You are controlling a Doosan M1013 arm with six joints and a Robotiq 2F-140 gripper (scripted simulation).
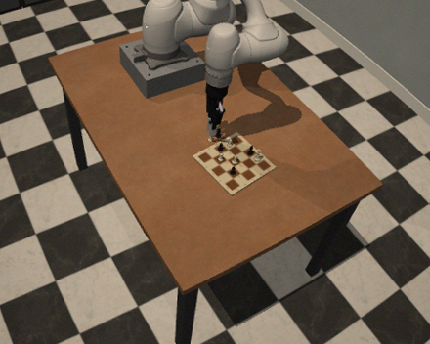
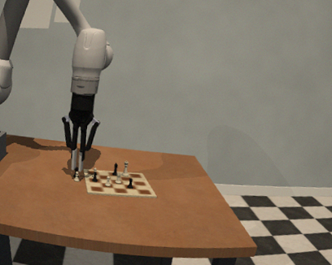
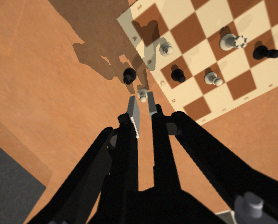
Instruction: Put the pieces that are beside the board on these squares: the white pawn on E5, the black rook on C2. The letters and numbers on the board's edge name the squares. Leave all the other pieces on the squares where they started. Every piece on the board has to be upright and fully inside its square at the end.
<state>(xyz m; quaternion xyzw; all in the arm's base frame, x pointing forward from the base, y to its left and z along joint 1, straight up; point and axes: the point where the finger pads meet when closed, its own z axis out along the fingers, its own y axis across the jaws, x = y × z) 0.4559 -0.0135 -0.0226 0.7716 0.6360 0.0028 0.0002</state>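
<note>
Right now the black chess piece is 10 mm behind my hand, 40 mm to the left of it and 60 mm below it. Also, from my hand: tall white piece: 170 mm ahead, 100 mm to the left, 40 mm below.
</note>
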